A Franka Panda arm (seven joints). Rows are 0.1 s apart.
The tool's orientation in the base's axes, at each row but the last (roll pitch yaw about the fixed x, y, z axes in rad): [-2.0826 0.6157 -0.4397]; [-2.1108 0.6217 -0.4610]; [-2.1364 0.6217 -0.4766]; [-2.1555 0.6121 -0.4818]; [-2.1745 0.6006 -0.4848]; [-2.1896 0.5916 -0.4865]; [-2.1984 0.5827 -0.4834]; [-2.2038 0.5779 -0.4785]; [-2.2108 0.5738 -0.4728]
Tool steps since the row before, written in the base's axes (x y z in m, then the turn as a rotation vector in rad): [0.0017 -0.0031 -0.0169 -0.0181 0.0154 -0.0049]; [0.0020 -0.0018 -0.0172 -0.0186 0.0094 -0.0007]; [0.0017 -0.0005 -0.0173 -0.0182 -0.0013 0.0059]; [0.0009 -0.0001 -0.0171 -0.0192 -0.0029 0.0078]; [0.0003 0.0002 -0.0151 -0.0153 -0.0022 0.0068]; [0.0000 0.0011 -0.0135 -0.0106 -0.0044 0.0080]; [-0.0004 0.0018 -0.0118 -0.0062 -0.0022 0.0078]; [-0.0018 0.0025 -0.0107 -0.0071 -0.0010 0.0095]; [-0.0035 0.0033 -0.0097 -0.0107 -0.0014 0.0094]
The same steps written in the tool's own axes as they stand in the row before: [0.0121 0.0116 0.0041 -0.0159 0.0120 0.0139]; [0.0121 0.0111 0.0058 -0.0165 0.0108 0.0067]; [0.0115 0.0108 0.0073 -0.0161 0.0087 -0.0057]; [0.0105 0.0111 0.0077 -0.0173 0.0085 -0.0081]; [0.0087 0.0100 0.0073 -0.0142 0.0064 -0.0066]; [0.0071 0.0088 0.0075 -0.0105 0.0030 -0.0087]; [0.0055 0.0077 0.0073 -0.0080 -0.0004 -0.0063]; [0.0035 0.0076 0.0073 -0.0101 -0.0014 -0.0062]; [0.0014 0.0077 0.0074 -0.0126 0.0012 -0.0067]
